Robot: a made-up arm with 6 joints. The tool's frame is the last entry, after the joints.
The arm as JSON. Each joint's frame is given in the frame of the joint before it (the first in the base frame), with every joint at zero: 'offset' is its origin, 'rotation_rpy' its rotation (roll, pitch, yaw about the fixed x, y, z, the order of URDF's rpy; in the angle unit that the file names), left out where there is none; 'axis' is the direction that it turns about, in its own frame. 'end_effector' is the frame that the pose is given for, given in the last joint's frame.
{
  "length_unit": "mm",
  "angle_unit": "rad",
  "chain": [
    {
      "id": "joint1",
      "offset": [
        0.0,
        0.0,
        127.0
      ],
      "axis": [
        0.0,
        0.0,
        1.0
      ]
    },
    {
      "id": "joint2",
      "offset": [
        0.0,
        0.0,
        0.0
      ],
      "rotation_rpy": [
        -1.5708,
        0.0,
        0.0
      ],
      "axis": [
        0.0,
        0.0,
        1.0
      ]
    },
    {
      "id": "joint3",
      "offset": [
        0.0,
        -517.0,
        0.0
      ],
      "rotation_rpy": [
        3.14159,
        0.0,
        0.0
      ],
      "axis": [
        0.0,
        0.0,
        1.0
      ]
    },
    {
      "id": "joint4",
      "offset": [
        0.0,
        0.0,
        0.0
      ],
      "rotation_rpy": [
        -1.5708,
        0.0,
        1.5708
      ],
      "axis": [
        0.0,
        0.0,
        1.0
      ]
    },
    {
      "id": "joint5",
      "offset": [
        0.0,
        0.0,
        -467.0
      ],
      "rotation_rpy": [
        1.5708,
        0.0,
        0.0
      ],
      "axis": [
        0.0,
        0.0,
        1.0
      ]
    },
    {
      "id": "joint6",
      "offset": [
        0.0,
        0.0,
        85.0
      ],
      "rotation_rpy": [
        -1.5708,
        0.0,
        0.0
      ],
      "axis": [
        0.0,
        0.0,
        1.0
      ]
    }
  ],
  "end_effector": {
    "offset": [
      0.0,
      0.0,
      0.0
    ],
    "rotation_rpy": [
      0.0,
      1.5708,
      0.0
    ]
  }
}
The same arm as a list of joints. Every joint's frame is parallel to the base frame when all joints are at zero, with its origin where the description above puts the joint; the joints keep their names.
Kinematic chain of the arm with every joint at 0, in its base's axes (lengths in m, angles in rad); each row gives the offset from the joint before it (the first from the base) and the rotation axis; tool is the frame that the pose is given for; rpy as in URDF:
joint1: xyz 0.0000 0.0000 0.1270 axis +z
joint2: xyz 0.0000 0.0000 0.0000 axis +y
joint3: xyz 0.0000 0.0000 0.5170 axis -y
joint4: xyz 0.0000 0.0000 0.0000 axis -x
joint5: xyz 0.4670 0.0000 0.0000 axis -y
joint6: xyz 0.0000 -0.0850 0.0000 axis -x
tool: xyz 0.0000 0.0000 0.0000 rpy 0.0000 0.0000 0.0000

